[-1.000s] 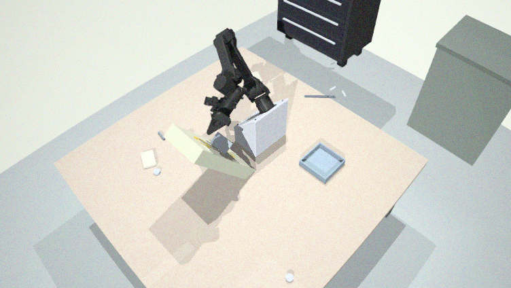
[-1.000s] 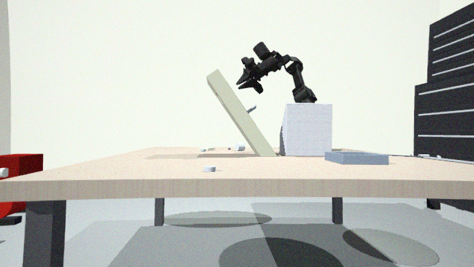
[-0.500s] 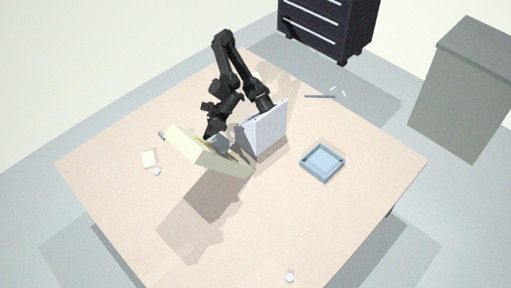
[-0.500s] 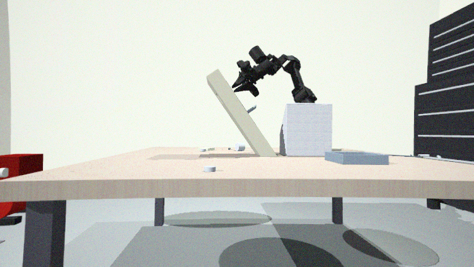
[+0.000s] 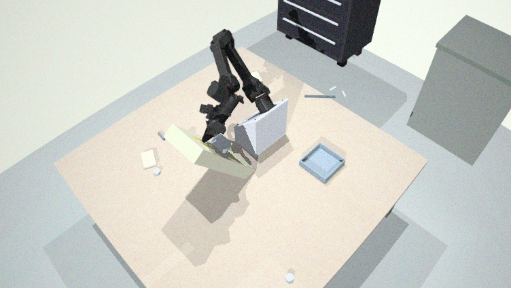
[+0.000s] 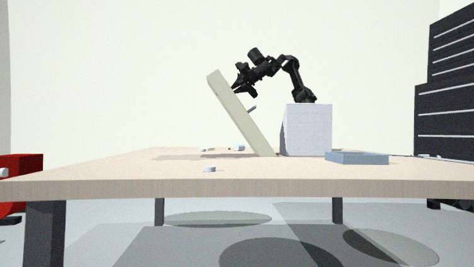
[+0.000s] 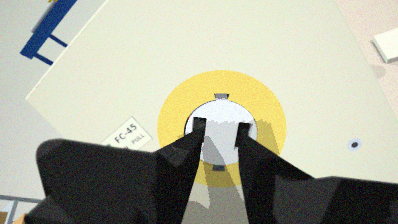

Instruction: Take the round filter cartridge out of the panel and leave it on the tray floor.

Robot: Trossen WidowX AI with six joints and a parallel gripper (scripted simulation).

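My gripper tip is now 20 mm short of the white round filter cartridge and 10 mm above it. From my gripper tip the other things lie so: blue-grey tray (420 mm behind, 290 mm to the left, 280 mm below).
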